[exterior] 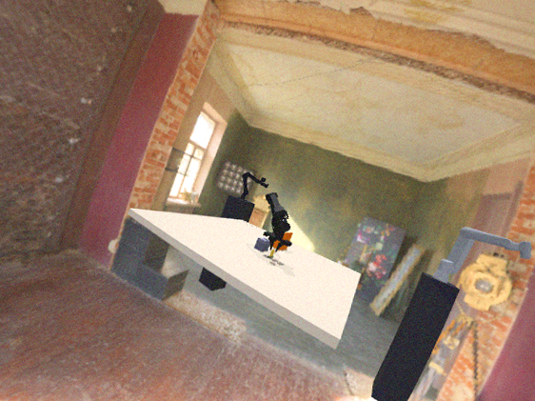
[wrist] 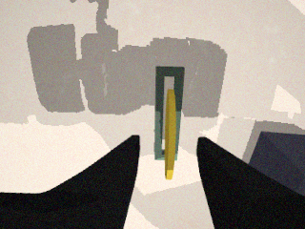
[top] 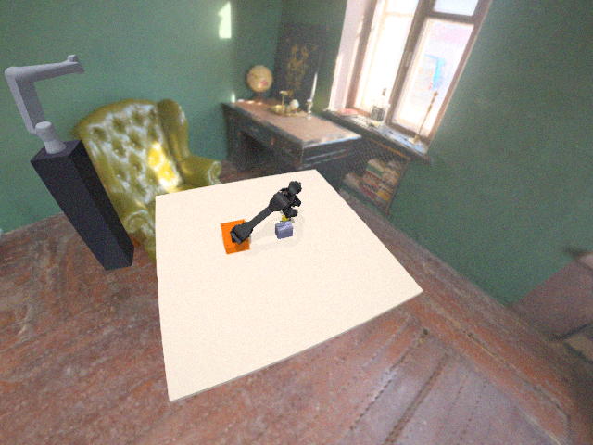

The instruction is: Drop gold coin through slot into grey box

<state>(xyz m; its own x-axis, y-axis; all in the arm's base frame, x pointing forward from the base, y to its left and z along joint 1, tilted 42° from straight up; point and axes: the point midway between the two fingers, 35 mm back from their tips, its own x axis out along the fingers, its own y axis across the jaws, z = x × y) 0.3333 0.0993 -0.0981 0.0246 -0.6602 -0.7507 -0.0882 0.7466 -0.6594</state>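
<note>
The gold coin lies 10 mm below my gripper tip.
</note>
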